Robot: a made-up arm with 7 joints. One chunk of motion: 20 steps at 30 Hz.
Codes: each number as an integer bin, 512 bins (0 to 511) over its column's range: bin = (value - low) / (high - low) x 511, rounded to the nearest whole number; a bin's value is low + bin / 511 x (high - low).
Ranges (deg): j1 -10..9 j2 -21..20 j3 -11..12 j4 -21..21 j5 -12..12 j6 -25..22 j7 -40..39
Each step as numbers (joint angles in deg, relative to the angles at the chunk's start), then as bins.
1 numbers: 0.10 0.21 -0.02 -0.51 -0.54 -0.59 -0.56
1 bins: 272 264 244 249 244 265 255
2 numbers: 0.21 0.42 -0.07 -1.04 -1.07 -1.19 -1.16
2 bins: 275 267 243 243 233 259 251
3 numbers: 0.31 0.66 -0.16 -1.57 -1.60 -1.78 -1.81
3 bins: 277 270 241 236 221 252 247
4 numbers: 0.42 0.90 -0.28 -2.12 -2.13 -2.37 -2.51
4 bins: 280 273 238 230 210 246 242
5 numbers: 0.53 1.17 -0.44 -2.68 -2.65 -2.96 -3.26
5 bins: 283 276 235 223 199 240 238
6 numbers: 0.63 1.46 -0.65 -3.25 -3.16 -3.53 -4.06
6 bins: 286 280 230 216 188 233 232
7 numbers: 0.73 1.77 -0.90 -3.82 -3.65 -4.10 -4.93
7 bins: 289 284 224 209 178 227 227
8 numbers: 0.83 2.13 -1.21 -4.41 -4.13 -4.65 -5.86
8 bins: 291 288 218 202 168 221 221
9 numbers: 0.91 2.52 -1.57 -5.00 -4.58 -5.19 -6.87
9 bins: 293 293 210 195 158 215 214
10 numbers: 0.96 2.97 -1.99 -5.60 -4.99 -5.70 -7.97
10 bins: 295 299 200 187 149 210 207
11 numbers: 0.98 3.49 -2.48 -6.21 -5.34 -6.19 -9.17
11 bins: 295 305 189 180 142 205 199
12 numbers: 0.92 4.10 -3.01 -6.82 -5.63 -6.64 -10.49
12 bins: 294 313 178 173 136 200 191
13 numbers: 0.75 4.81 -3.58 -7.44 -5.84 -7.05 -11.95
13 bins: 289 322 165 165 131 195 181
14 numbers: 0.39 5.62 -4.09 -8.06 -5.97 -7.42 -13.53
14 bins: 279 332 154 157 128 191 171
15 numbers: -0.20 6.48 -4.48 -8.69 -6.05 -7.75 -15.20
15 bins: 264 342 145 150 127 188 160
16 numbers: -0.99 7.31 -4.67 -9.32 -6.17 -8.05 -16.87
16 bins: 242 353 141 142 124 184 150
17 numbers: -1.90 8.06 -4.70 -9.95 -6.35 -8.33 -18.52
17 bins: 218 362 140 134 120 181 139
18 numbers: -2.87 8.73 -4.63 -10.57 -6.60 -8.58 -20.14
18 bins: 192 371 142 127 115 179 128
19 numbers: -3.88 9.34 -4.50 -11.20 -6.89 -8.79 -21.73
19 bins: 165 378 144 119 109 176 118
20 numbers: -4.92 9.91 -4.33 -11.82 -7.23 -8.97 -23.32
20 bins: 137 385 148 112 102 174 108
